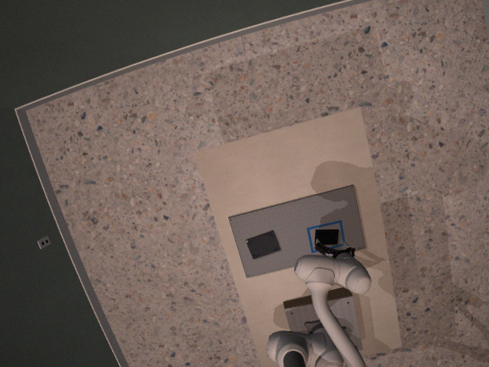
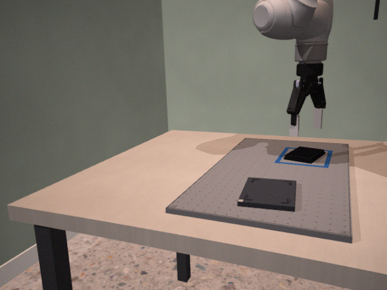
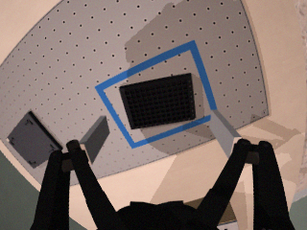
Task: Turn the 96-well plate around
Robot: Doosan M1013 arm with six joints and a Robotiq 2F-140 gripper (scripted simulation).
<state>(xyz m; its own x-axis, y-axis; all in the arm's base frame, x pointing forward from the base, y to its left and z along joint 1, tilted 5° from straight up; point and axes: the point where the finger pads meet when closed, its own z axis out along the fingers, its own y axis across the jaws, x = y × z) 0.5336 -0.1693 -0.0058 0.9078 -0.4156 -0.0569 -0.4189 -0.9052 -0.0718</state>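
Right now the black 96-well plate is 8 cm below my hand. Also, from my hand: small white A1 mark: 11 cm ahead, 43 cm to the left, 8 cm below; then plate nest N1: 6 cm ahead, 35 cm to the left, 8 cm below.
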